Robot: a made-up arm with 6 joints. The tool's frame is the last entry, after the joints. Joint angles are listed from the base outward. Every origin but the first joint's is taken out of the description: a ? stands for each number. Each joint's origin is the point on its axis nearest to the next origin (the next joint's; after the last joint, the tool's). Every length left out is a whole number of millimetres.
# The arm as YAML. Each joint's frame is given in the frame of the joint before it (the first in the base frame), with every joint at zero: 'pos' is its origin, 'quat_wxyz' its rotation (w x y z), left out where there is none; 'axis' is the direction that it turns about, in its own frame. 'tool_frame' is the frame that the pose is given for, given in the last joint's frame.
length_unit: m
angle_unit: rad
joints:
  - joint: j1
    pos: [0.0, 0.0, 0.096]
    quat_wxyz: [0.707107, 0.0, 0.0, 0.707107]
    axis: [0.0, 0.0, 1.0]
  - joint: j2
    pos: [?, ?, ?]
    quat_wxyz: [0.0, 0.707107, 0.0, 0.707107]
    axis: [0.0, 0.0, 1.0]
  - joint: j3
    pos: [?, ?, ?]
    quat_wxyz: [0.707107, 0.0, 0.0, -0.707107]
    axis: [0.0, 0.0, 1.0]
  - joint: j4
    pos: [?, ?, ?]
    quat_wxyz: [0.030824, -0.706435, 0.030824, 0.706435]
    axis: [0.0, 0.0, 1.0]
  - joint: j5
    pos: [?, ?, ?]
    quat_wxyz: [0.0, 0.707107, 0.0, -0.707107]
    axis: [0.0, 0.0, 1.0]
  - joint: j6
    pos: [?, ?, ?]
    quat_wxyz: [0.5, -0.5, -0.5, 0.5]
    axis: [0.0, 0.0, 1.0]
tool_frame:
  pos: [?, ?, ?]
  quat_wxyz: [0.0, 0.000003, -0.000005, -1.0]
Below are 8 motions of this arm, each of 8 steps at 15 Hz.
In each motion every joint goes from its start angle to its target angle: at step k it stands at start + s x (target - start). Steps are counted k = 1, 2, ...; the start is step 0. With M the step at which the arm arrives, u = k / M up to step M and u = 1 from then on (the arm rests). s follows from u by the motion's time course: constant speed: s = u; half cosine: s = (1 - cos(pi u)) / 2; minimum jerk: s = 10 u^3 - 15 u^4 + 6 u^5.
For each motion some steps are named. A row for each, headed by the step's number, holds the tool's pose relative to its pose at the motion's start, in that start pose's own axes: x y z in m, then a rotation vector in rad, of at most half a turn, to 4 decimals.
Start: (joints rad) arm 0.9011 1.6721 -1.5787 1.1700 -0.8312 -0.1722
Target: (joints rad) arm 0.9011 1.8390 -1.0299 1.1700 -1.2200 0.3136
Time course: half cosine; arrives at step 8
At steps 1, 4, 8:
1: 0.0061 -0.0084 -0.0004 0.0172 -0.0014 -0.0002
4: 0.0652 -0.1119 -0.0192 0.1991 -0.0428 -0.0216
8: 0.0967 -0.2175 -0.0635 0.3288 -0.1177 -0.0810

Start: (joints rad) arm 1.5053 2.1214 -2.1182 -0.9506 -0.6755 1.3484
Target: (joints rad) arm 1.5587 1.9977 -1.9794 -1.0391 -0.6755 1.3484
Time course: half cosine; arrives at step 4
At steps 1, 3, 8:
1: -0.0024 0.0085 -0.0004 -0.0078 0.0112 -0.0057
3: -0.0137 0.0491 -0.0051 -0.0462 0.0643 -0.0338
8: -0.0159 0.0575 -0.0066 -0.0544 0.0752 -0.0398

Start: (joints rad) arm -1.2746 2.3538 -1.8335 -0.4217 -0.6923 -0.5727
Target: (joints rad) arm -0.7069 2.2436 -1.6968 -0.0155 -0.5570 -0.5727
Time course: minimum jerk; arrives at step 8
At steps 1, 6, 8:
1: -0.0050 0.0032 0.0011 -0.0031 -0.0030 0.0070
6: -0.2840 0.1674 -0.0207 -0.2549 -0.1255 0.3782
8: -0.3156 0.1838 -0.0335 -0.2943 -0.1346 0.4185

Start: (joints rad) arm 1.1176 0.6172 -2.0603 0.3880 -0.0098 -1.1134
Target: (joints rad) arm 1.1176 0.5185 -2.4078 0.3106 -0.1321 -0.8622
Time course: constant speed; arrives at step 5
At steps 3, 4, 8:
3: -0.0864 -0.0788 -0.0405 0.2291 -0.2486 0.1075
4: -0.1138 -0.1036 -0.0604 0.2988 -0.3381 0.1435
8: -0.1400 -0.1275 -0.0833 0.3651 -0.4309 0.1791

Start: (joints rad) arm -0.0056 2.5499 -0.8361 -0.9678 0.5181 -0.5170
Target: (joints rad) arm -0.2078 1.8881 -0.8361 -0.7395 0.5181 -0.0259
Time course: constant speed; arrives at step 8
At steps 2, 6, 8:
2: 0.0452 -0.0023 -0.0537 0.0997 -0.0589 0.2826
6: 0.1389 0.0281 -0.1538 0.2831 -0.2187 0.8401
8: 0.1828 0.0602 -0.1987 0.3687 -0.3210 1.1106

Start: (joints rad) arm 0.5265 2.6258 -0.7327 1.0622 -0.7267 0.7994
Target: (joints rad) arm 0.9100 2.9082 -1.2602 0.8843 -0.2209 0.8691
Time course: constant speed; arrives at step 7
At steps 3, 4, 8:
3: 0.1066 0.0206 0.0083 -0.0375 0.2372 -0.1212
4: 0.1428 0.0224 0.0078 -0.0434 0.3122 -0.1715
8: 0.2502 0.0118 -0.0014 -0.0423 0.5191 -0.3498

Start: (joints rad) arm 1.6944 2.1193 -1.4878 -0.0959 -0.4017 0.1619
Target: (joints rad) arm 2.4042 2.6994 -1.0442 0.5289 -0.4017 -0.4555
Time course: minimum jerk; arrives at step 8
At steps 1, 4, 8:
1: 0.0084 0.0061 0.0020 -0.0062 0.0167 -0.0018
4: 0.2595 0.1771 -0.0227 -0.1789 0.5208 -0.1726
8: 0.4755 0.2615 -0.1797 -0.3130 0.9954 -0.5759

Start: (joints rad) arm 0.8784 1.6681 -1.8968 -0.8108 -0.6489 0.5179
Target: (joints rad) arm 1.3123 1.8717 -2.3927 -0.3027 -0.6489 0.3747
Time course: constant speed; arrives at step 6
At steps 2, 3, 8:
2: -0.0245 0.0391 0.0436 0.0145 -0.1926 0.1503
3: -0.0389 0.0602 0.0615 0.0225 -0.2831 0.2346
8: -0.0892 0.1262 0.0986 0.0478 -0.5279 0.5218

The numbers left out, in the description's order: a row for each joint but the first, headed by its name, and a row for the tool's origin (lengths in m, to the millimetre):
j2: 0.0 0.0 0.0
j3: 0.059 -0.428 0.0
j4: -0.306 0.054 0.0
j5: 0.0 0.0 0.0
j6: -0.059 0.0 0.0
tool: 0.0 0.0 0.0

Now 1 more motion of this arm.
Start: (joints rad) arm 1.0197 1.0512 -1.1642 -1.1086 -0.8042 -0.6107
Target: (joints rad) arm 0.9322 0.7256 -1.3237 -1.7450 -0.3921 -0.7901
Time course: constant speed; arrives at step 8
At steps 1, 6, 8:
1: -0.0052 -0.0200 -0.0095 -0.0334 0.0207 -0.1227
6: -0.0421 -0.1189 -0.0676 -0.1789 0.2156 -0.7561
8: -0.0635 -0.1578 -0.0958 -0.2277 0.3355 -1.0111

